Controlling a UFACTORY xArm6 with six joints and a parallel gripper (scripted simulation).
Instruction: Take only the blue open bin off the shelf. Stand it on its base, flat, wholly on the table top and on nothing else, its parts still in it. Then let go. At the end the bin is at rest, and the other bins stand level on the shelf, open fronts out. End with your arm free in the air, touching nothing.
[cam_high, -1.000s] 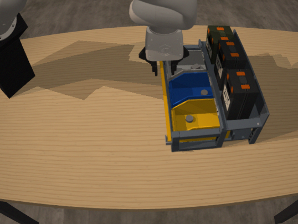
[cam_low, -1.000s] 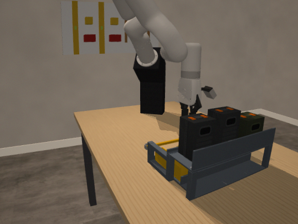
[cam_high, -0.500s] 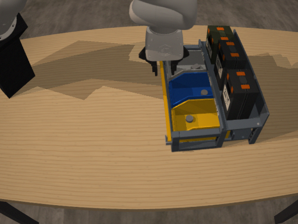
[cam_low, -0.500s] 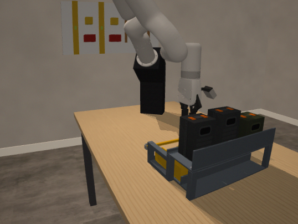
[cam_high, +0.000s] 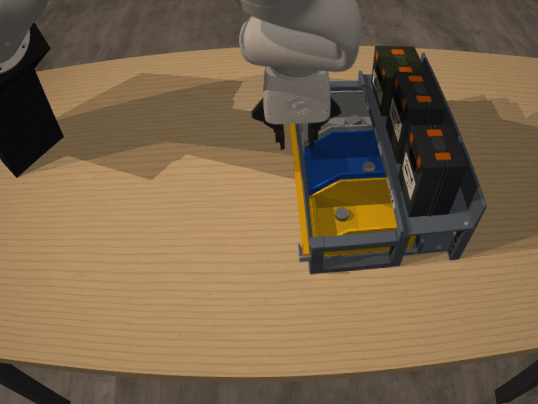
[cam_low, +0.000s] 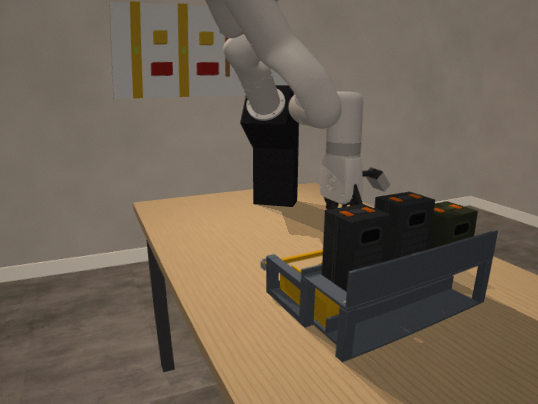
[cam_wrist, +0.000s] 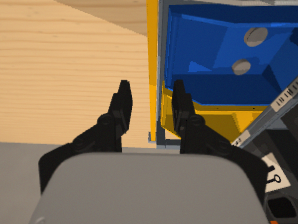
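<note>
Right now the yellow rail is 70 mm below my hand. Also, from my hand: yellow bin 130 mm to the right, 90 mm below, 80 mm ahead; blue open bin 100 mm ahead, 90 mm below, 20 mm to the right; grey bin 120 mm ahead, 90 mm to the left, 90 mm below.
</note>
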